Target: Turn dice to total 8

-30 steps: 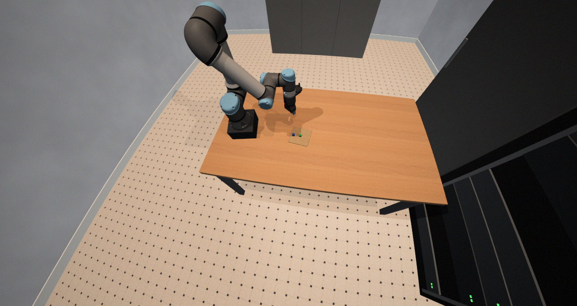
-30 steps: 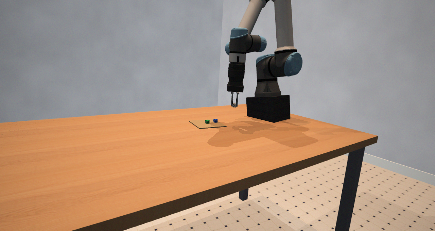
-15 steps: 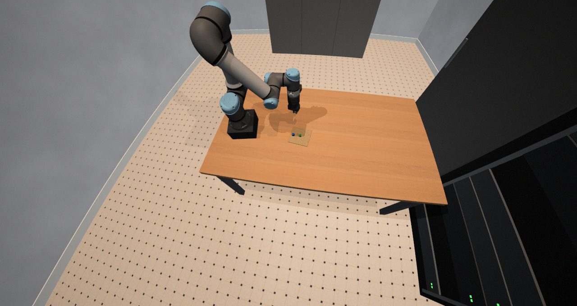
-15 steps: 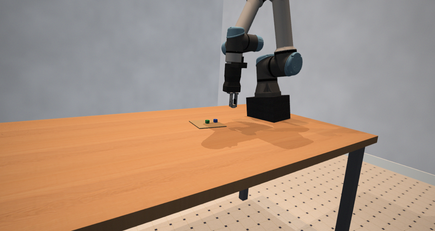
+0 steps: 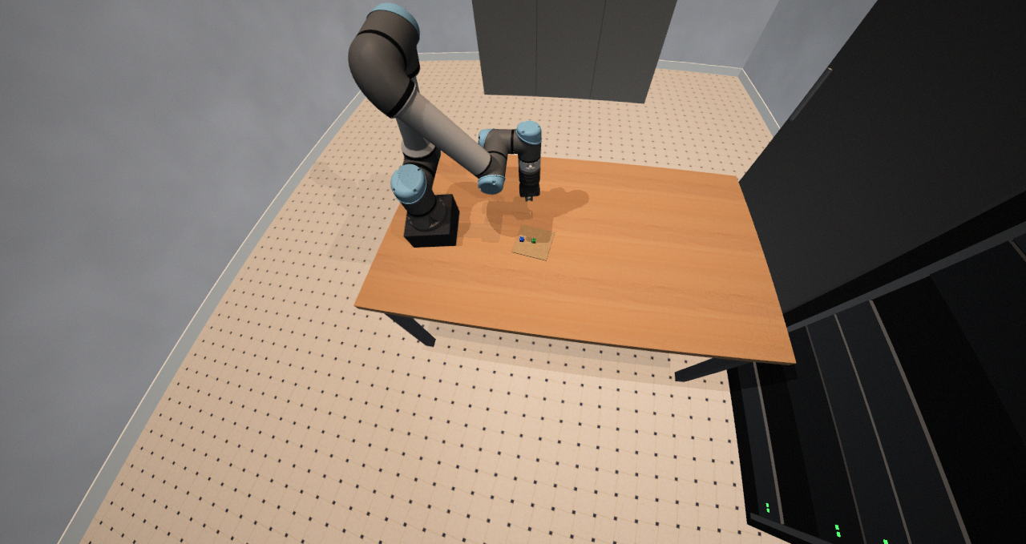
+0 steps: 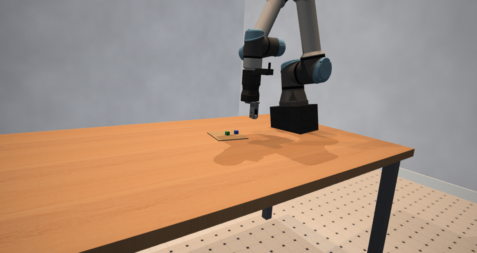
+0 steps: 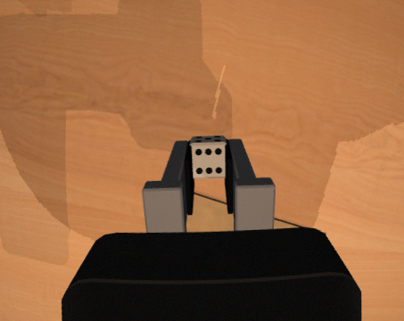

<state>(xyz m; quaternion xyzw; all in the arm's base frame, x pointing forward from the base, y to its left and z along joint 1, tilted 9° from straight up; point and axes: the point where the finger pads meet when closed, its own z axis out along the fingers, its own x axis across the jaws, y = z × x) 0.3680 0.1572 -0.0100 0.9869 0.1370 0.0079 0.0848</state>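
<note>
My hand is 4 cm short of the green die, 13 cm to the left of it and 11 cm above it. From my hand the other things lie so: white die (1 cm below); mat (4 cm ahead, 13 cm to the right, 12 cm below); blue die (13 cm to the right, 11 cm below).
</note>
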